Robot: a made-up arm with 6 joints. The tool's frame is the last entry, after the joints. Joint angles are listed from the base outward. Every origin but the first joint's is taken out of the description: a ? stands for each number. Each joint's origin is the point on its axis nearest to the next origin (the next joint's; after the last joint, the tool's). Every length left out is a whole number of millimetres.
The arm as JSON. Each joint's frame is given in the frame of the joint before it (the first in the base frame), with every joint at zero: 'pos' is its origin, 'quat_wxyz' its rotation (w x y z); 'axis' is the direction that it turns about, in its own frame. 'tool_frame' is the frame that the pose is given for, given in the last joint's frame.
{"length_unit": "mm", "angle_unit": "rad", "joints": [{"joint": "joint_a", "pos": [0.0, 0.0, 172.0], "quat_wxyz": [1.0, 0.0, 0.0, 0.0], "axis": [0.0, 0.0, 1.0]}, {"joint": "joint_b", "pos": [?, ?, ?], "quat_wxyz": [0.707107, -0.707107, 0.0, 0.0], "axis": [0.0, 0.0, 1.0]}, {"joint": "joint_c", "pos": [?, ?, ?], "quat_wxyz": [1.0, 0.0, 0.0, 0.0], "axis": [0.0, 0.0, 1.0]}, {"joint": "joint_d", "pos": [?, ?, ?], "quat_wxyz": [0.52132, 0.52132, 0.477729, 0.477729], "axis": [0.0, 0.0, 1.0]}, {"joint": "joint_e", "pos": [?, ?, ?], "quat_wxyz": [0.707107, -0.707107, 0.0, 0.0], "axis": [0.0, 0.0, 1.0]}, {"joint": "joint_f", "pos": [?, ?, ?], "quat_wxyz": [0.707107, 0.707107, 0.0, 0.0], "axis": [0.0, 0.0, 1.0]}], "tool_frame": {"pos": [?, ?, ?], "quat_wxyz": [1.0, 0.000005, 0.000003, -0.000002]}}
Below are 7 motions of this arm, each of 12 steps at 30 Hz.
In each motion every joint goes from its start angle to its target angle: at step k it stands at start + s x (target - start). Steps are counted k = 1, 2, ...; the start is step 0. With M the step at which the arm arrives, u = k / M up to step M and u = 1 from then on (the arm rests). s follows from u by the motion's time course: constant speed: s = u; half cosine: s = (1 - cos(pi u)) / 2; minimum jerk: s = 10 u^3 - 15 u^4 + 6 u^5.
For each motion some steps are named. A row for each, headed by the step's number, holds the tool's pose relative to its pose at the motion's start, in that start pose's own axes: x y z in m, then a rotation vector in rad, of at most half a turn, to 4 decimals.
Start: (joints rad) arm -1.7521 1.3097 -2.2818 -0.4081 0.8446 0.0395
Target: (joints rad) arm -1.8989 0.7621 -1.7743 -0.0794 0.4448 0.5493
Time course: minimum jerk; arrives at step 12
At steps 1, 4, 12:
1: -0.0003 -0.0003 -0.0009 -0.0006 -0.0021 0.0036
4: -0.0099 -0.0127 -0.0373 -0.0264 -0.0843 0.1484
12: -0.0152 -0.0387 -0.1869 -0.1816 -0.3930 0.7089

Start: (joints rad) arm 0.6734 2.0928 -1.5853 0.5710 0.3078 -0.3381
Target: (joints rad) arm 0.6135 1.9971 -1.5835 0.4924 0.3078 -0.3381
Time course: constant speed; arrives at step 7
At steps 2, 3, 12:
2: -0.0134 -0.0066 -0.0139 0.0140 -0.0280 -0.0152
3: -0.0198 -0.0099 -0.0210 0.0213 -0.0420 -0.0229
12: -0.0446 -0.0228 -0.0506 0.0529 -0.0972 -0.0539

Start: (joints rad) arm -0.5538 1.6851 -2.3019 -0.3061 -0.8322 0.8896
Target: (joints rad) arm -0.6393 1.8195 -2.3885 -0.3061 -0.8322 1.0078
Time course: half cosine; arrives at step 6
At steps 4, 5, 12:
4: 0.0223 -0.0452 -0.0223 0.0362 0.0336 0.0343
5: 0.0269 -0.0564 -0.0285 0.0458 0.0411 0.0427
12: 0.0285 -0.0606 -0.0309 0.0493 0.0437 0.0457

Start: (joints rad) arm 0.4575 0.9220 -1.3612 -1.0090 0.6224 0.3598
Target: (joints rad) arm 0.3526 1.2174 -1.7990 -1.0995 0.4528 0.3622
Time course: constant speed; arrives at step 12
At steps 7, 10, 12:
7: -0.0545 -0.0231 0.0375 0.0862 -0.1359 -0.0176
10: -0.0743 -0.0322 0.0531 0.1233 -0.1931 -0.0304
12: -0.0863 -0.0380 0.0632 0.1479 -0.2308 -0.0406

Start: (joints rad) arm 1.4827 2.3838 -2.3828 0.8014 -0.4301 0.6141
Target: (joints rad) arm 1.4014 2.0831 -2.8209 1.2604 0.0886 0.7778
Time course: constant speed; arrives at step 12
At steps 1, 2, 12:
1: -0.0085 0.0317 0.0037 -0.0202 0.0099 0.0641
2: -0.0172 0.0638 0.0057 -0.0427 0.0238 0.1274
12: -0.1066 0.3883 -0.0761 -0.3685 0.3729 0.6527

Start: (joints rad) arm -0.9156 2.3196 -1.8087 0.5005 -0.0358 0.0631
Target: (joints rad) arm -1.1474 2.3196 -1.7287 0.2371 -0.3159 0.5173
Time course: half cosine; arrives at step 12
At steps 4, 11, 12:
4: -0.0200 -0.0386 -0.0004 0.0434 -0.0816 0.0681
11: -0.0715 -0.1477 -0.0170 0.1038 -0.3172 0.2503
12: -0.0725 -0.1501 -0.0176 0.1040 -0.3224 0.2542

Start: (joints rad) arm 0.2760 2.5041 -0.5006 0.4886 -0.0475 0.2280
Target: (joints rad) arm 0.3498 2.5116 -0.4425 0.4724 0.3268 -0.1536
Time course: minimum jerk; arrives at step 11
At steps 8, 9, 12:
8: 0.0556 -0.0201 -0.0051 0.0788 0.3638 -0.3970
9: 0.0607 -0.0223 -0.0063 0.0814 0.4005 -0.4334
12: 0.0633 -0.0235 -0.0070 0.0825 0.4203 -0.4527

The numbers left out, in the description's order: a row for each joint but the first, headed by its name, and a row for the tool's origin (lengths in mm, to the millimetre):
joint_b: 0.0 0.0 0.0
joint_c: -319.0 -44.0 0.0
joint_d: 376.0 -66.0 0.0
joint_e: 0.0 0.0 0.0
joint_f: 0.0 -100.0 0.0
tool: 0.0 0.0 0.0

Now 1 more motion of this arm.
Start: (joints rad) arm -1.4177 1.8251 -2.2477 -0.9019 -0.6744 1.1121
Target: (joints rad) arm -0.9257 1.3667 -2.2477 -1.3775 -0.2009 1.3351
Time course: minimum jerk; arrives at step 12
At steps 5, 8, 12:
5: -0.0903 0.0891 0.0293 -0.0359 -0.0222 -0.0100
8: -0.2246 0.1698 0.0179 -0.0187 -0.1142 -0.0115
12: -0.2905 0.1906 -0.0052 0.0135 -0.1793 0.0014

